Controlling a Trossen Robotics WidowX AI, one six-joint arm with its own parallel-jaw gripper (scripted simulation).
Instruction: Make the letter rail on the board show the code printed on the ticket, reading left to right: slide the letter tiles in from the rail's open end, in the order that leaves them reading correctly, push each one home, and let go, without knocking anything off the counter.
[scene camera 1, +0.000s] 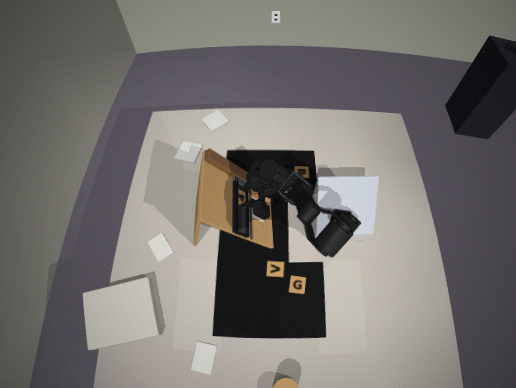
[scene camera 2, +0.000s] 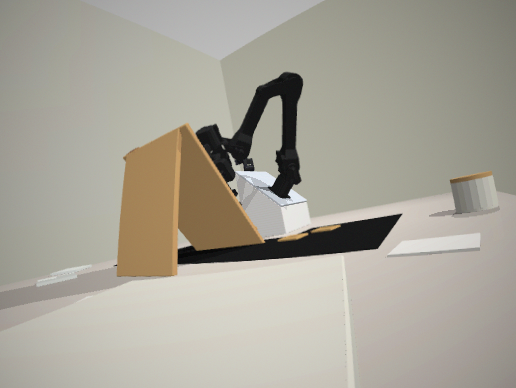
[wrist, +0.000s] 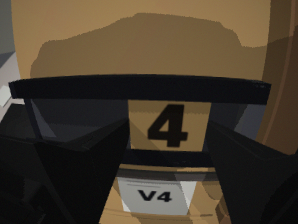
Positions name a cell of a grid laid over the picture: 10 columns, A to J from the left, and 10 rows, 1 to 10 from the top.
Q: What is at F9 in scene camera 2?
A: A large white box.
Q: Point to a black mat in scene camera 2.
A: H7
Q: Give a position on a tile marked 4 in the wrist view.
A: G6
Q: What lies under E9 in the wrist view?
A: A white ticket.
